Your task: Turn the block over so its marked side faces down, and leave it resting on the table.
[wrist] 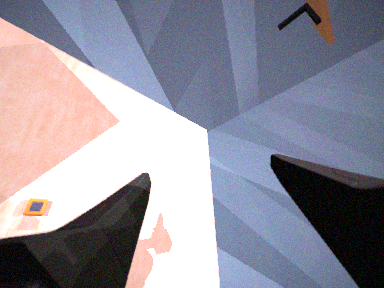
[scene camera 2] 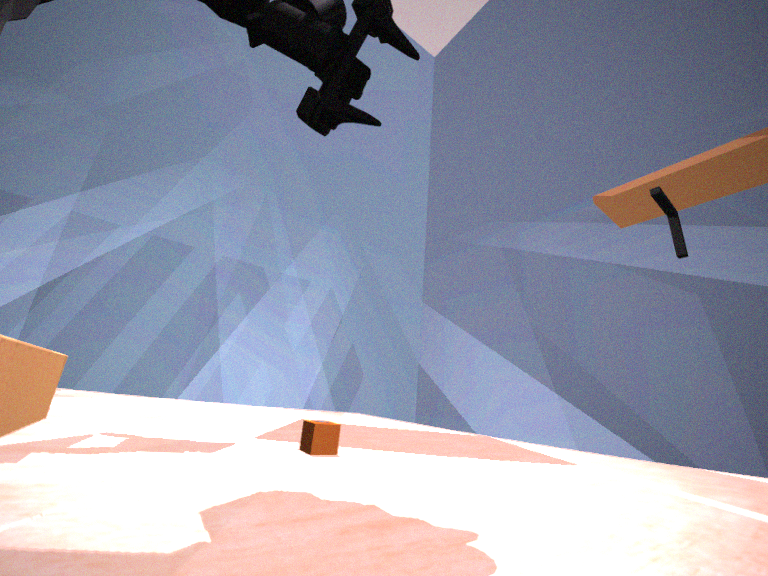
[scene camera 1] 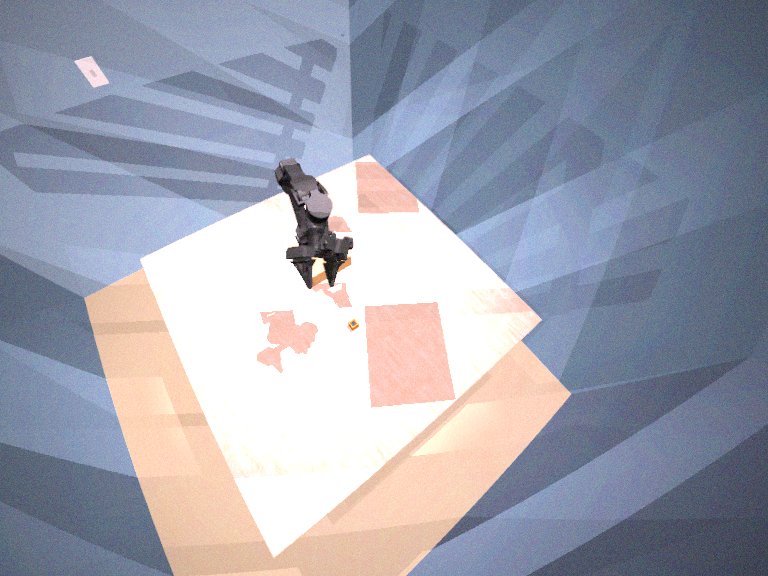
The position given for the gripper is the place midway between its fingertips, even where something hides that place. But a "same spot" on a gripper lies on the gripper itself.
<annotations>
The gripper shows in the wrist view, in scene camera 2 (399, 91) and in scene camera 1. The same spot on the gripper: (wrist: 103, 239) is (scene camera 1: 333, 267).
</annotations>
